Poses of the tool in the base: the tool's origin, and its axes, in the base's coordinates. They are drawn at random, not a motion.
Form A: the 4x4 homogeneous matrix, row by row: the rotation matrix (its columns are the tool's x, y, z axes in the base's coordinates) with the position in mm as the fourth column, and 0 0 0 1 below. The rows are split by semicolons.
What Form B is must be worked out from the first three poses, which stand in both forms.
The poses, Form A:
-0.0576 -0.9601 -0.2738 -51.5; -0.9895 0.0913 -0.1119 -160.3; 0.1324 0.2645 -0.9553 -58.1; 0 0 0 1
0.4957 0.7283 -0.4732 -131.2; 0.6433 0.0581 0.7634 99.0; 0.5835 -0.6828 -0.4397 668.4; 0 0 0 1
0.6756 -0.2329 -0.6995 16.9; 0.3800 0.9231 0.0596 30.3; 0.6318 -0.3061 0.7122 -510.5; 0 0 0 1
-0.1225 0.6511 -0.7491 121.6; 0.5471 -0.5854 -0.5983 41.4; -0.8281 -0.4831 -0.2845 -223.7; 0 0 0 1
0.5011 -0.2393 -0.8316 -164.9; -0.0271 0.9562 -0.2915 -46.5; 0.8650 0.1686 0.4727 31.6; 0 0 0 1
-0.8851 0.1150 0.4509 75.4; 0.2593 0.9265 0.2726 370.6; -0.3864 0.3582 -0.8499 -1.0; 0 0 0 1
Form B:
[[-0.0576 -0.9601 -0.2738], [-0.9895 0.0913 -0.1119], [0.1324 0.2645 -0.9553]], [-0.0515 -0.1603 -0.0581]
[[0.4957 0.7283 -0.4732], [0.6433 0.0581 0.7634], [0.5835 -0.6828 -0.4397]], [-0.1312 0.0990 0.6684]
[[0.6756 -0.2329 -0.6995], [0.3800 0.9231 0.0596], [0.6318 -0.3061 0.7122]], [0.0169 0.0303 -0.5105]
[[-0.1225 0.6511 -0.7491], [0.5471 -0.5854 -0.5983], [-0.8281 -0.4831 -0.2845]], [0.1216 0.0414 -0.2237]
[[0.5011 -0.2393 -0.8316], [-0.0271 0.9562 -0.2915], [0.8650 0.1686 0.4727]], [-0.1649 -0.0465 0.0316]
[[-0.8851 0.1150 0.4509], [0.2593 0.9265 0.2726], [-0.3864 0.3582 -0.8499]], [0.0754 0.3706 -0.0010]

